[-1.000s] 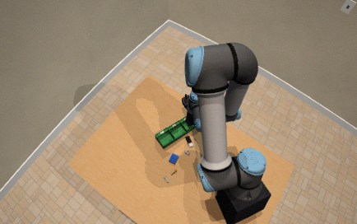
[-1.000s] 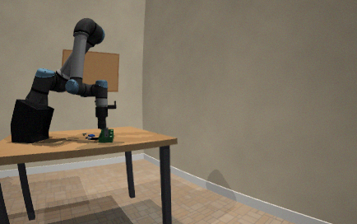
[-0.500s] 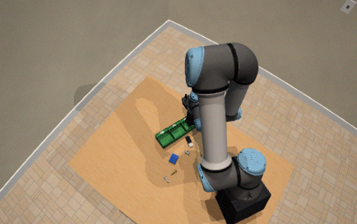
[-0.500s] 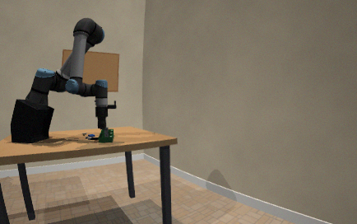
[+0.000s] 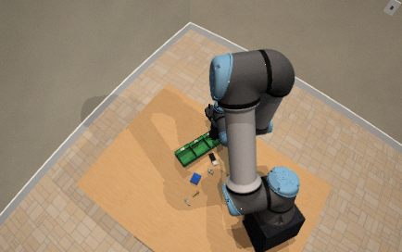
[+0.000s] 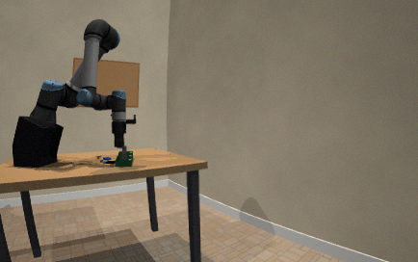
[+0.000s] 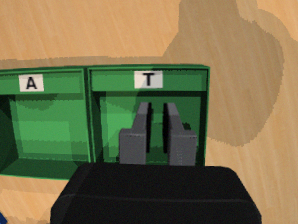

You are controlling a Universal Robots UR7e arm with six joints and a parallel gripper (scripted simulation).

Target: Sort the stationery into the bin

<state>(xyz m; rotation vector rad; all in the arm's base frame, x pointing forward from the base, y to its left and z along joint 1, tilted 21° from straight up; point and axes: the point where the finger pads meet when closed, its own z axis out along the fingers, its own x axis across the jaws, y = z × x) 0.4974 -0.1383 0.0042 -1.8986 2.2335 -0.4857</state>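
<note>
My gripper is now 90 mm to the right of the green bin, 30 mm above it and 10 mm short of it. Round my hand: blue pad: 220 mm to the left, 100 mm behind, 50 mm below; then black block: 90 mm to the left, 90 mm behind, 50 mm below; then brass screw: 270 mm to the left, 150 mm behind, 50 mm below.
</note>
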